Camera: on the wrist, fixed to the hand. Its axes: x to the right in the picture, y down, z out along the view.
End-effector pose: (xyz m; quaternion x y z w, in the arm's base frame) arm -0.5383 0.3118 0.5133 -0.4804 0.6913 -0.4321 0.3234
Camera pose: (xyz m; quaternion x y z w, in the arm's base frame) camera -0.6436 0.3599 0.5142 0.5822 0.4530 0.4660 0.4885
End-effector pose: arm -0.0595 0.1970 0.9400 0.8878 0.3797 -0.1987 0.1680
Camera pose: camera -0.0074 0.2064 1.0430 0.3156 -0.8841 0.0578 0.3398
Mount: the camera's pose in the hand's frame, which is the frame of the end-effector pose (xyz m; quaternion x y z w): -0.0108 0.0476 -0.1050 0.0949 0.1635 -0.9819 0.0099
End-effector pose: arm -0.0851 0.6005 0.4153 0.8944 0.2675 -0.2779 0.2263
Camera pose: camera -0.0244 0.6189 0.5122 0.1869 -0.8915 0.1041 0.3993
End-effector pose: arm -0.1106 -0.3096 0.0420 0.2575 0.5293 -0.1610 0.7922
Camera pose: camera -0.1690 -0.2102 0.0310 0.4157 -0.3723 0.7876 0.2612
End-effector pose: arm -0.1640 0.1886 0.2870 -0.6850 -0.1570 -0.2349 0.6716
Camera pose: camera -0.1595 0.0830 0.2397 -0.2495 0.5866 0.7588 0.1333
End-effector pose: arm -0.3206 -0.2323 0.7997 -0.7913 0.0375 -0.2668 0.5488
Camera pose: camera -0.3674 -0.3364 0.7801 -0.0511 0.7122 0.6745 0.1876
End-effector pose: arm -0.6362 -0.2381 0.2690 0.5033 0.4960 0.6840 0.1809
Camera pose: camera -0.7107 -0.3194 0.3043 -0.5767 0.5936 -0.1356 0.5446
